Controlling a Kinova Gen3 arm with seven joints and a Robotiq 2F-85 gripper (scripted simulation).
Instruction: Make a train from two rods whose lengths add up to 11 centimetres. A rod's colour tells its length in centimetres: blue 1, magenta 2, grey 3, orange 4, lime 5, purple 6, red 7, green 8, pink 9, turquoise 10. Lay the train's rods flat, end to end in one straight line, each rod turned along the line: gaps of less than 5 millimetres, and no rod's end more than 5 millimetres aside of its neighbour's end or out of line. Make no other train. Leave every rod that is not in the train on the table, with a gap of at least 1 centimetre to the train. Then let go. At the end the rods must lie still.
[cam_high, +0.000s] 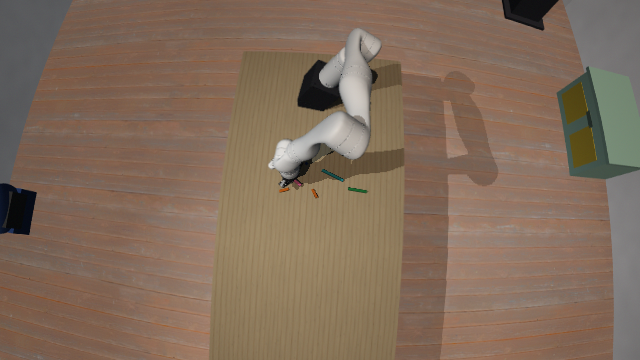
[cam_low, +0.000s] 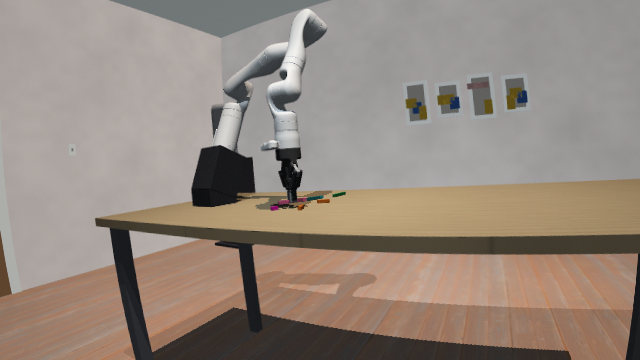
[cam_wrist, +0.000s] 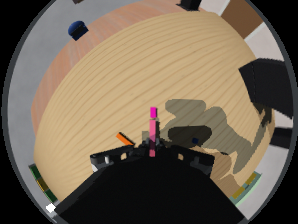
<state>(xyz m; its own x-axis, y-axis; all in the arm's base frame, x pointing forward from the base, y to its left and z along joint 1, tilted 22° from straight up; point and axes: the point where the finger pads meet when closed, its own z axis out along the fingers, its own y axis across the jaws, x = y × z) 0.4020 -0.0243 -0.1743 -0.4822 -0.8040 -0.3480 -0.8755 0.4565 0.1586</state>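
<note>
Now: hand 2 cm above the pink rod. Also, from my hand: magenta rod: 3 cm behind, 5 cm to the right, 3 cm below; then turquoise rod: 4 cm behind, 16 cm to the left, 3 cm below; then blue rod: 8 cm behind, 5 cm to the left, 3 cm below.
</note>
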